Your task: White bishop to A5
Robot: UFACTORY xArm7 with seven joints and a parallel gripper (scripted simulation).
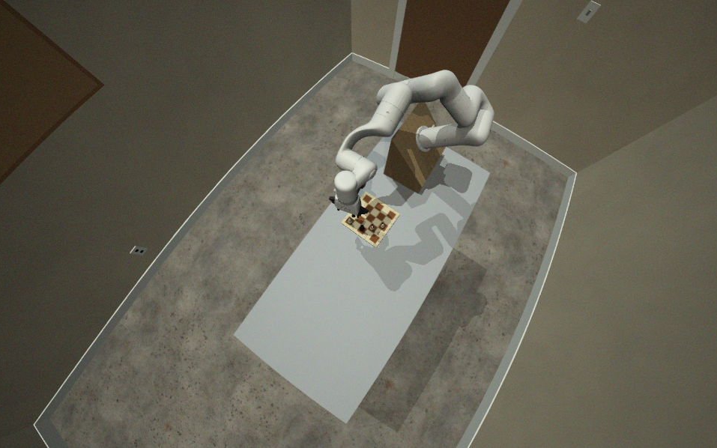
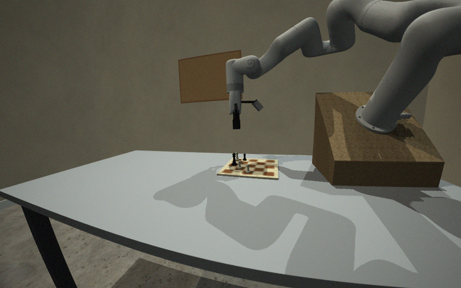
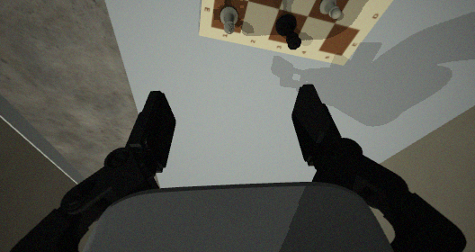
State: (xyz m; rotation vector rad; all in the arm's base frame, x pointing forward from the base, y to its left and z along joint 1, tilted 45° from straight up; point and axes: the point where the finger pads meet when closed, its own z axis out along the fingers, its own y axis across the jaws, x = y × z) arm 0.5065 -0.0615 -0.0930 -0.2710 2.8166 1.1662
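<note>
Now: hand 140 mm above the white bishop. The rest, counted from my hand: black pawn (30 mm behind, 150 mm below); then tall black piece (70 mm to the left, 130 mm below); then chessboard (70 mm behind, 80 mm to the left, 160 mm below).
</note>
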